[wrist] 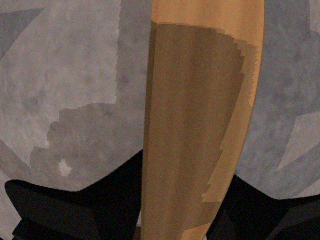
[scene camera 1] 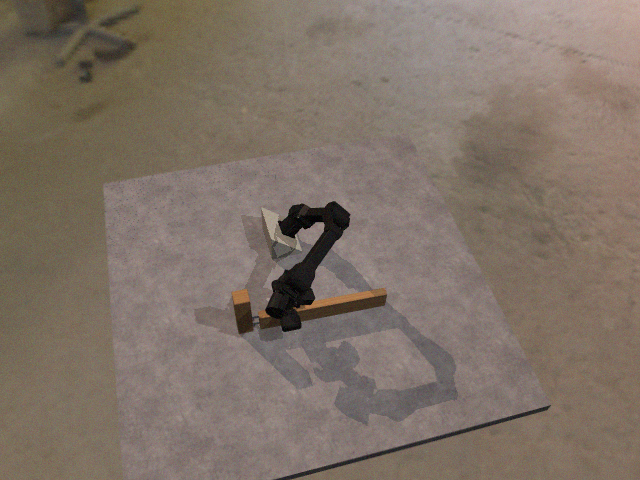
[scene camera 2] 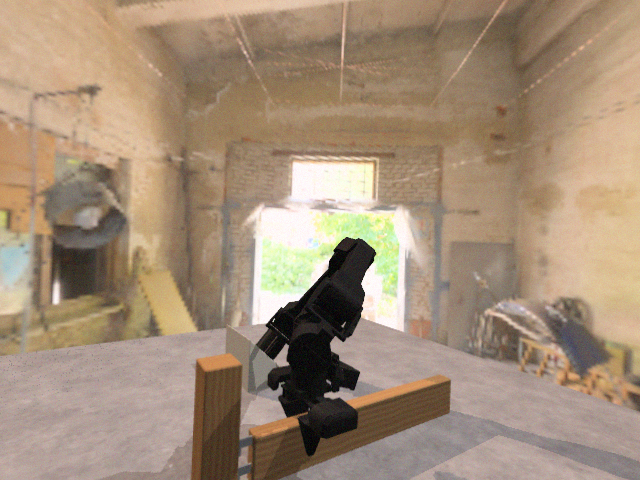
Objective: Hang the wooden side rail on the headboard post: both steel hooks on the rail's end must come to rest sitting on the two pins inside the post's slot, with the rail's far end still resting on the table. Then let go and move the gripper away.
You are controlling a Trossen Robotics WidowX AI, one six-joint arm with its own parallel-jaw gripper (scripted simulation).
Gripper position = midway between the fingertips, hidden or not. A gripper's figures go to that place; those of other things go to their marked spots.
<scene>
My gripper (wrist: 173, 156): 0.10 m from the lens. A wooden side rail (wrist: 203, 70): 0.04 m from the lens.
</scene>
